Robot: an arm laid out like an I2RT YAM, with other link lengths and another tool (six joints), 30 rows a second.
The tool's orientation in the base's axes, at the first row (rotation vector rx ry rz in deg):
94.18 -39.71 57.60
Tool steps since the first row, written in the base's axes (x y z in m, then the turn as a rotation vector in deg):
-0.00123 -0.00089 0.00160 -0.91 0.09 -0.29
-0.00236 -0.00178 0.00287 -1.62 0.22 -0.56
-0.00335 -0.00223 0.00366 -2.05 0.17 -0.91
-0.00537 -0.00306 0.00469 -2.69 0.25 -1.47
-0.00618 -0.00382 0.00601 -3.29 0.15 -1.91
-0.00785 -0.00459 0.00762 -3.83 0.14 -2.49
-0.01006 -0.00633 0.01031 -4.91 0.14 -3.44
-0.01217 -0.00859 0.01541 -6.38 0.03 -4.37
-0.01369 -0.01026 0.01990 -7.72 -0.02 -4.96
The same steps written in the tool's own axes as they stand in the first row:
0.00077 0.00204 0.00034 -0.69 0.59 -0.30
0.00131 0.00384 0.00075 -1.26 1.02 -0.59
0.00150 0.00516 0.00082 -1.78 1.23 -0.63
0.00140 0.00757 0.00095 -2.57 1.47 -0.82
0.00214 0.00909 0.00131 -3.25 1.80 -0.84
0.00271 0.01146 0.00142 -4.02 1.98 -0.92
0.00394 0.01508 0.00218 -5.37 2.43 -1.11
0.00730 0.01989 0.00322 -6.90 3.25 -1.31
0.01043 0.02376 0.00391 -8.06 4.10 -1.57

